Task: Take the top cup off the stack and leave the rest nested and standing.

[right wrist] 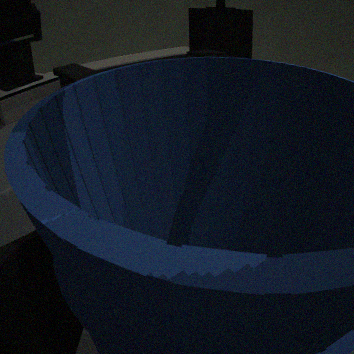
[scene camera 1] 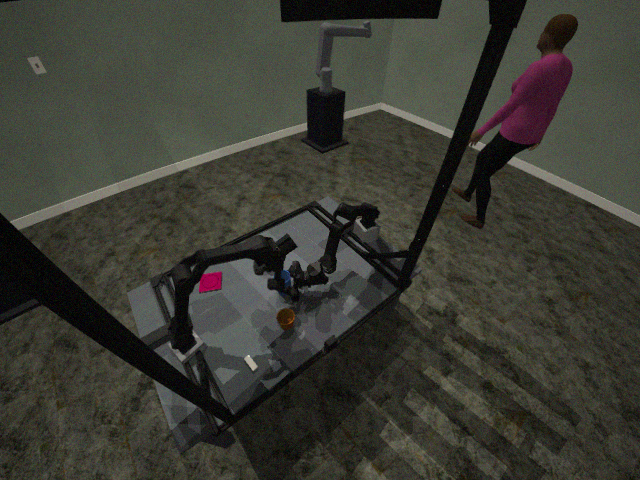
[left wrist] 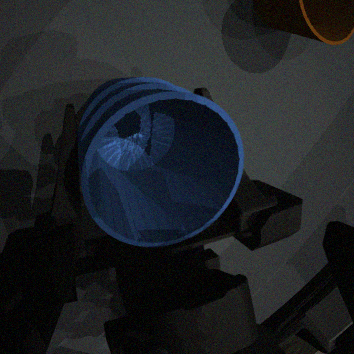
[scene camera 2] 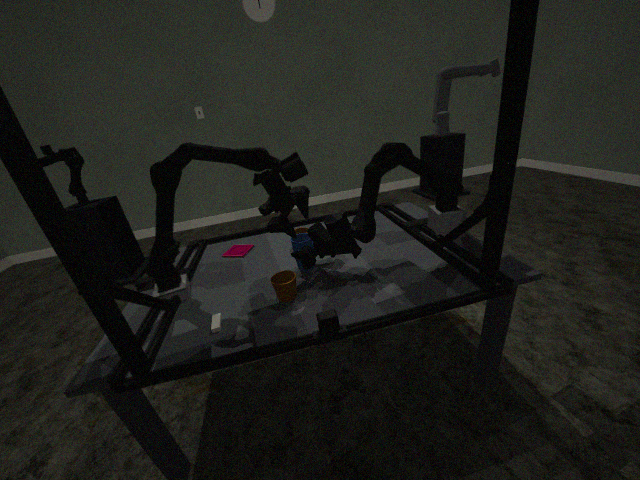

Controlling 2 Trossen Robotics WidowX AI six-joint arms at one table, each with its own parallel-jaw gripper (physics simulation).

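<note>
The blue nested cup stack stands mid-table, with three rims showing in the left wrist view. My right gripper reaches in low from the right and is shut on the stack's side. My left gripper hangs open and empty just above the stack's mouth. Its fingers do not show in the left wrist view. The inside of the top cup fills the right wrist view.
An orange cup stands upright in front of the stack. A pink square lies at the back left. A white block lies near the front edge. A person walks beyond the table.
</note>
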